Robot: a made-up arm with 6 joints.
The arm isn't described. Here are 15 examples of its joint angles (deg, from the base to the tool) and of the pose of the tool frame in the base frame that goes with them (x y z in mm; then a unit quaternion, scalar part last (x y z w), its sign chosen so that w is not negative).
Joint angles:
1: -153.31 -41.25 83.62 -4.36 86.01 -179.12
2: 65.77 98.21 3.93 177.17 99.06 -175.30
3: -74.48 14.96 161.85 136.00 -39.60 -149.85
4: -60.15 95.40 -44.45 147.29 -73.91 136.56
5: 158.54 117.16 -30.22 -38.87 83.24 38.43
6: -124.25 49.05 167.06 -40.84 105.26 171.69
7: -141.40 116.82 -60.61 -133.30 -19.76 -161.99
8: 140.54 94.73 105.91 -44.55 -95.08 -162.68
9: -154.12 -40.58 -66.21 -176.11 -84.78 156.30
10: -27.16 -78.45 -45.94 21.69 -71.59 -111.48
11: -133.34 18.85 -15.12 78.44 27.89 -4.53
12: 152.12 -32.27 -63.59 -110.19 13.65 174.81
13: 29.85 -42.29 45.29 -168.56 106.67 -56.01
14: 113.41 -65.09 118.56 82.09 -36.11 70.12
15: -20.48 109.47 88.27 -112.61 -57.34 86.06
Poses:
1: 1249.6 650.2 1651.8 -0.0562 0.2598 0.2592 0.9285
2: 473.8 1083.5 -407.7 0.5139 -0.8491 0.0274 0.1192
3: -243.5 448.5 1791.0 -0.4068 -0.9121 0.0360 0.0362
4: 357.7 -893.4 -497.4 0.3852 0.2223 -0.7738 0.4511
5: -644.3 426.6 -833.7 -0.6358 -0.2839 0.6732 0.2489
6: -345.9 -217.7 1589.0 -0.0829 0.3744 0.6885 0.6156
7: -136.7 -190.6 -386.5 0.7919 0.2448 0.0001 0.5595
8: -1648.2 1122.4 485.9 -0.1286 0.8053 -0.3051 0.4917
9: -232.5 -132.3 1396.6 -0.4292 -0.2623 -0.8042 0.3167
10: -296.3 50.0 1070.4 0.6949 -0.1038 -0.4899 0.5161
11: -898.8 -1125.3 1177.6 -0.1530 0.4909 -0.6015 0.6113
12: -376.2 263.9 1053.1 -0.4358 -0.4385 0.7773 0.1171
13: -455.7 -318.2 1935.2 -0.8740 -0.0624 0.2174 0.4302
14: 861.2 -1608.8 686.7 0.2328 -0.0791 -0.2544 0.9353
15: 2079.4 -561.9 -3.1 0.2949 0.0286 0.2697 0.9162
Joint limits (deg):
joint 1: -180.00..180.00
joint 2: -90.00..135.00
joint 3: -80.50..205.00
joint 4: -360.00..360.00
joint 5: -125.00..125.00
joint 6: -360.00..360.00
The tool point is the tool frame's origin. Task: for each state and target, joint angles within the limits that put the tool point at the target. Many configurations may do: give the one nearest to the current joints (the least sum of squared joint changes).
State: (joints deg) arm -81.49 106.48 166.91 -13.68 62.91 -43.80
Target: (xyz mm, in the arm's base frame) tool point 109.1 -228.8 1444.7
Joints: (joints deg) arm -65.13 57.17 186.81 0.70 60.99 -43.80
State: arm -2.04 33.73 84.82 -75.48 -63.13 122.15
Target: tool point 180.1 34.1 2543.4
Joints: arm -24.29 6.58 94.88 -71.29 -25.40 122.15
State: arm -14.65 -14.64 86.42 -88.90 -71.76 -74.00
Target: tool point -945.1 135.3 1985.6
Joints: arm 7.51 -24.28 100.90 -90.43 -84.28 -74.00
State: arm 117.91 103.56 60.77 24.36 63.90 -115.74
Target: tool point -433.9 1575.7 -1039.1
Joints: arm 102.46 128.87 51.96 22.40 58.14 -115.74
